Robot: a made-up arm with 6 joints.
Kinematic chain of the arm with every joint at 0, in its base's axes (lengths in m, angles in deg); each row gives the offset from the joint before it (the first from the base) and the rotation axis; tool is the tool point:
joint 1: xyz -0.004 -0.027 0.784 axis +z
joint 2: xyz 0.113 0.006 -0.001 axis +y
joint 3: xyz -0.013 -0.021 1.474 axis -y
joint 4: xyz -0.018 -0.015 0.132 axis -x
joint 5: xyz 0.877 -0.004 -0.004 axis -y
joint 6: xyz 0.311 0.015 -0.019 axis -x
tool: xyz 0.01 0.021 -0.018
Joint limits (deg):
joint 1: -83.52..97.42
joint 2: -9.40..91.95
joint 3: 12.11..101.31
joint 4: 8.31..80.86
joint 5: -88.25..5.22
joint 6: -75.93..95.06
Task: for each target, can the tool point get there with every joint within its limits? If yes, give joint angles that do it. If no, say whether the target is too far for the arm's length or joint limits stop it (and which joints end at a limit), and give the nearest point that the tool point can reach.
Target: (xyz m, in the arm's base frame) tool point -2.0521 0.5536 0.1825
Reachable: no: joint limits stop it (at a limit: joint 1, joint 2, joint 3, joint 4, joint 5) | nearest point -0.1642 1.5080 -0.1196 | short by 2.137 m
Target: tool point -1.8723 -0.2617 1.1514
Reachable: no: joint limits stop it (at a limit: joint 1, joint 2, joint 3, joint 5) | nearest point -0.2338 -0.6983 2.4942 | short by 2.163 m
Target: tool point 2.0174 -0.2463 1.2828
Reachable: yes | joints 2.06 48.42 20.20 59.77 -67.84 19.26
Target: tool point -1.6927 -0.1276 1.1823
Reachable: no: joint limits stop it (at a limit: joint 1, joint 2, joint 3, joint 5) | nearest point -0.2294 -0.7001 2.4884 | short by 2.043 m
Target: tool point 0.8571 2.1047 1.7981
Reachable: yes | joints 70.72 44.93 42.45 39.35 -17.09 41.31
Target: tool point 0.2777 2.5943 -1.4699
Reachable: no: too far | nearest point 0.2200 2.0574 -0.3299 | short by 1.261 m
